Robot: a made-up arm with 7 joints.
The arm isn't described. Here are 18 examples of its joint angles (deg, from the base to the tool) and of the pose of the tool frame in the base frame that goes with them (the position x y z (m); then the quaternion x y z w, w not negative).
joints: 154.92 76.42 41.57 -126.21 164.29 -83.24 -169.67
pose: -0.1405 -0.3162 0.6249 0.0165 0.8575 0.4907 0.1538
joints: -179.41 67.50 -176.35 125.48 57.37 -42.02 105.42
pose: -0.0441 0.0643 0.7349 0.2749 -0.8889 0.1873 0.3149
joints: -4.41 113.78 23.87 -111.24 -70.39 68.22 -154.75
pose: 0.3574 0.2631 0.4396 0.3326 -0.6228 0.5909 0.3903
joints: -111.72 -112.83 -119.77 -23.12 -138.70 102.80 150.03
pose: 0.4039 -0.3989 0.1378 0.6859 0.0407 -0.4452 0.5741
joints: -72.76 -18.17 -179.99 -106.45 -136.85 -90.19 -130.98
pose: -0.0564 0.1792 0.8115 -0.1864 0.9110 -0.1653 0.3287
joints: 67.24 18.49 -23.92 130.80 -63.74 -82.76 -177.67
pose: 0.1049 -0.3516 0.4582 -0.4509 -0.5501 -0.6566 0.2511
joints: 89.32 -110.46 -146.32 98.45 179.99 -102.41 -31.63
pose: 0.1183 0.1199 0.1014 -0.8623 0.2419 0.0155 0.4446
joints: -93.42 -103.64 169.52 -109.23 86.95 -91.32 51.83
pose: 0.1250 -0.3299 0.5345 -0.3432 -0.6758 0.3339 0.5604
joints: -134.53 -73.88 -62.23 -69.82 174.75 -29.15 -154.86
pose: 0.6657 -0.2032 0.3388 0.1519 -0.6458 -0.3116 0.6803
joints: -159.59 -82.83 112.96 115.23 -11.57 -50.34 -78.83
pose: 0.4458 0.2131 0.1889 0.0770 -0.5246 0.4218 0.7355
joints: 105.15 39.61 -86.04 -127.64 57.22 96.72 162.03
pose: -0.3381 -0.1956 0.4732 -0.0741 0.6525 0.5876 0.4728
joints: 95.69 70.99 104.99 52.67 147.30 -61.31 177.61
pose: -0.4070 -0.4231 0.5234 0.3080 0.4919 0.1987 0.7897
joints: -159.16 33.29 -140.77 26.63 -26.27 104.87 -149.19
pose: -0.1392 -0.0431 0.8882 -0.2229 -0.6376 -0.0837 0.7326
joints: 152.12 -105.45 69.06 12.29 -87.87 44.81 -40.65
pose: 0.6439 0.4048 0.2485 0.6010 -0.6281 -0.1823 0.4593
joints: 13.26 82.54 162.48 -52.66 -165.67 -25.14 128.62
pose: 0.7145 -0.0615 0.1524 0.2965 -0.5123 -0.3864 0.7074
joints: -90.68 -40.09 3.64 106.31 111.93 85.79 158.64
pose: 0.1847 -0.0089 0.7824 -0.3585 -0.7333 0.1873 0.5465
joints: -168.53 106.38 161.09 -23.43 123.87 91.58 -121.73
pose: -0.5566 -0.0735 0.0388 -0.0779 -0.6563 -0.7325 0.1633
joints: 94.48 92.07 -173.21 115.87 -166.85 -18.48 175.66
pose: 0.0417 -0.1659 0.6809 0.7195 0.5892 -0.3085 0.2001
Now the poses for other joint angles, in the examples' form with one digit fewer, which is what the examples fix.
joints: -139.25 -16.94 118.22 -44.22 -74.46 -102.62 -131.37
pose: -0.007 -0.308 0.818 -0.334 0.329 0.755 0.458
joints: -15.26 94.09 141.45 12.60 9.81 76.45 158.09
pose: 0.668 0.064 0.475 -0.924 -0.285 0.034 0.252
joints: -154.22 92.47 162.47 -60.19 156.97 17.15 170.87
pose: -0.541 0.112 -0.053 0.090 0.212 0.847 0.478
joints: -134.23 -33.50 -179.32 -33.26 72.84 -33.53 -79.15
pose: 0.189 -0.074 1.051 0.899 -0.327 -0.049 0.287
